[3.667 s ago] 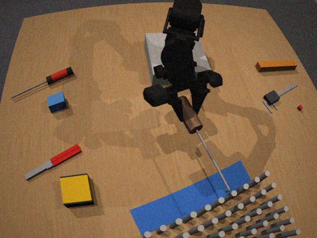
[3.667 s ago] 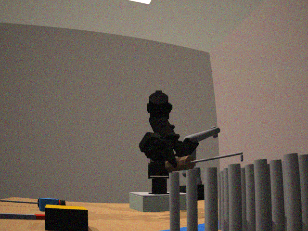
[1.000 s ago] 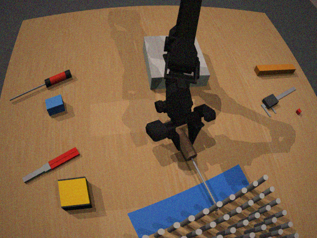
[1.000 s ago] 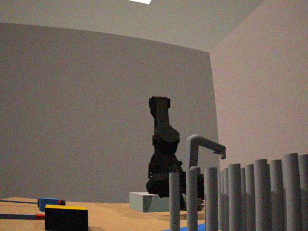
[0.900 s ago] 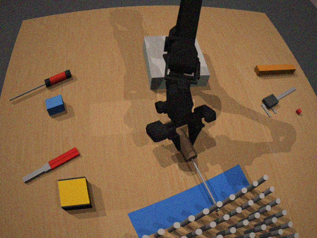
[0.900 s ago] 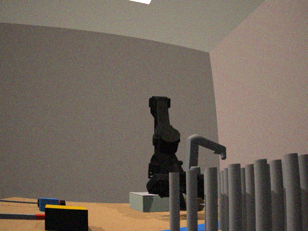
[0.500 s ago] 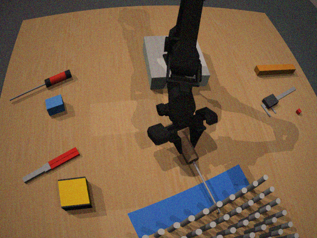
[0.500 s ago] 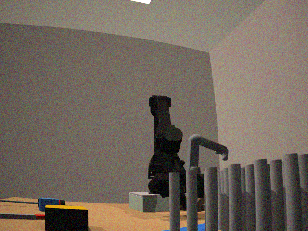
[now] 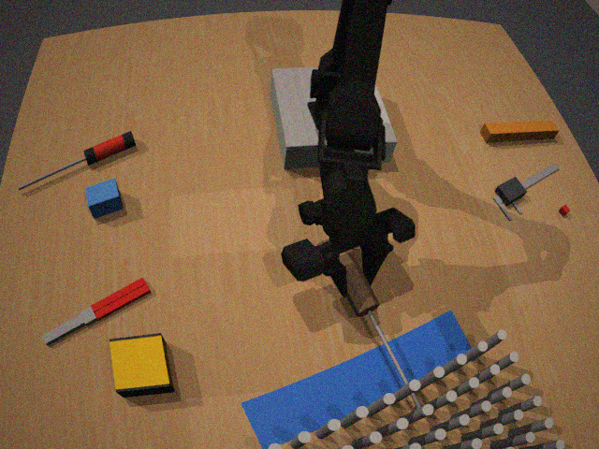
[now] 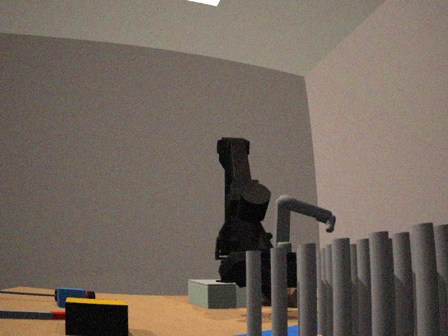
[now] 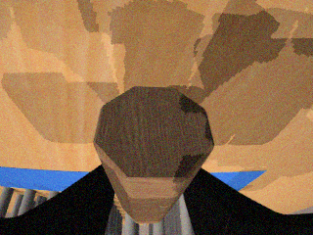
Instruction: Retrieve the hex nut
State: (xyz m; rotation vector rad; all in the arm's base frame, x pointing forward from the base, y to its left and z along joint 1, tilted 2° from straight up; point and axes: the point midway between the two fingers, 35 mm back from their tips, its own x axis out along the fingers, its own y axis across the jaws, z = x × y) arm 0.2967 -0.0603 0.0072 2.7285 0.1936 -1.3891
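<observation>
My gripper tip is 130 mm short of the blue taped strip, 30 mm above it and 20 mm to the left of it. From my gripper tip the other things lie so: hook tool (100 mm ahead, 10 mm to the left); yellow block (330 mm to the right, 40 mm ahead, 10 mm below); blue cube (360 mm to the right, 260 mm behind, 10 mm below).
</observation>
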